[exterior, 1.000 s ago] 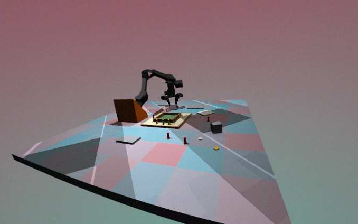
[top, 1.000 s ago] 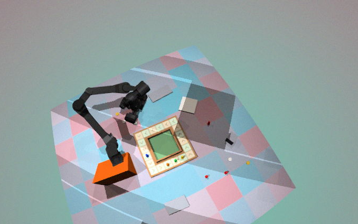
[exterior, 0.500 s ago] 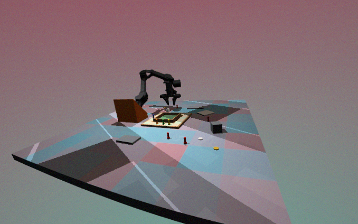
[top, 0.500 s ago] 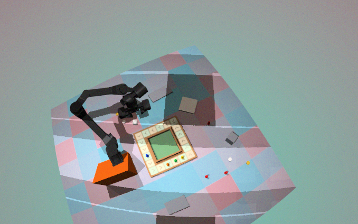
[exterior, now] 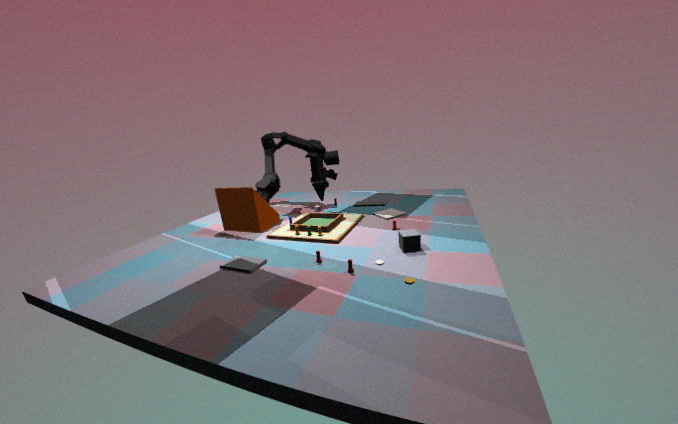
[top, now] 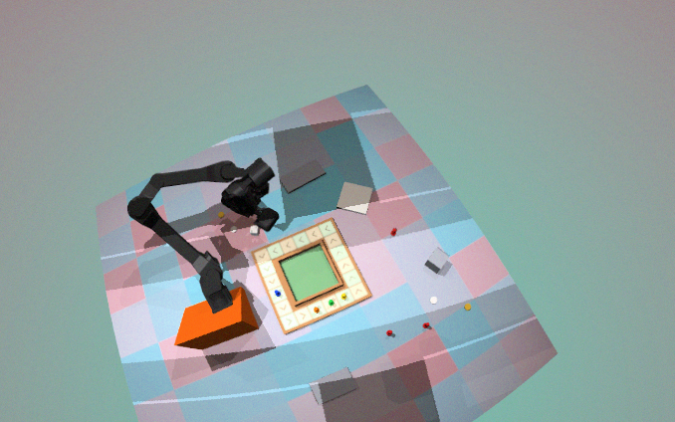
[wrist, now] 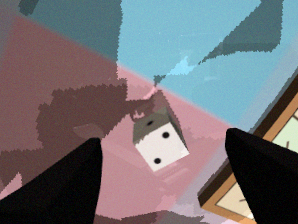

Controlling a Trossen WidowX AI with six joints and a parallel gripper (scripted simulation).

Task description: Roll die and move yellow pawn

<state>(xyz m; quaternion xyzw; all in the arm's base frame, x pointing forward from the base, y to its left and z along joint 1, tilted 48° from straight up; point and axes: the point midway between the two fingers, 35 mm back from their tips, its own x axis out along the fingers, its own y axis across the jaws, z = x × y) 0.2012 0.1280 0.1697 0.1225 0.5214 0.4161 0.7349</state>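
My gripper tip is now 4 cm above the white die, 2 cm past it and 1 cm to the left of it. Also, from my gripper tip: white tile (33 cm ahead, 7 cm to the right, 5 cm below); then green tray (23 cm to the right, 7 cm ahead, 5 cm below); then blue pawn (24 cm to the right, 4 cm behind, 3 cm below).
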